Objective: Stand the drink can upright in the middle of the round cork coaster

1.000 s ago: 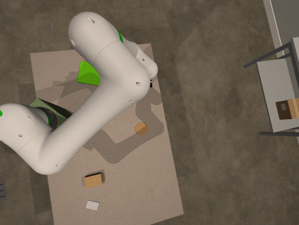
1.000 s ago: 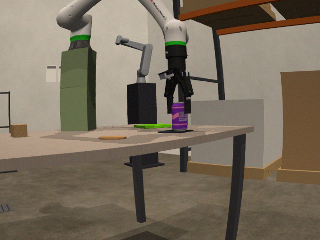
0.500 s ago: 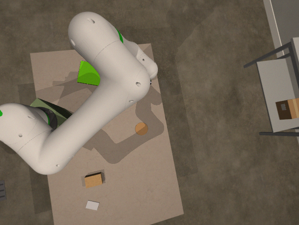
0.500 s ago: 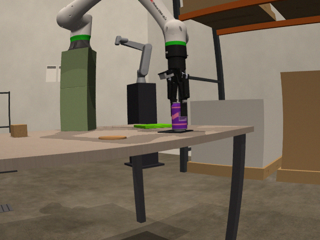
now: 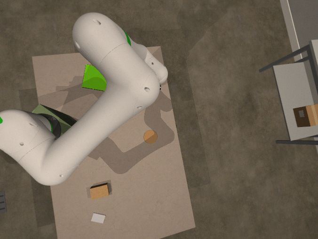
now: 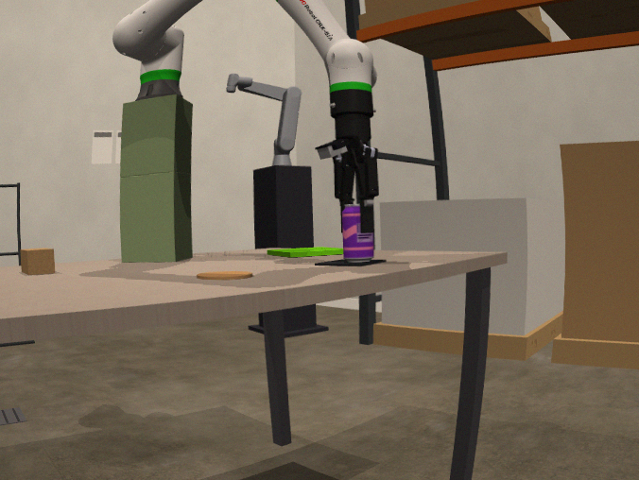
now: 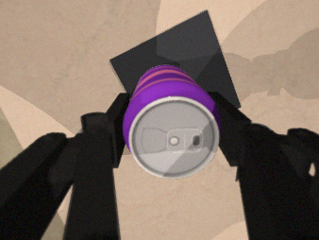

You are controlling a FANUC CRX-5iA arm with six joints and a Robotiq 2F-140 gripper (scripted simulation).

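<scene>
My gripper is now 10 mm past the dark square coaster, 10 mm to the left of it and 90 mm above it. From my hand the other things lie so: purple drink can: 30 mm below; then flat green square: 360 mm behind, 130 mm to the left, 90 mm below; then round cork coaster: 10 mm ahead, 320 mm to the right, 90 mm below.
</scene>
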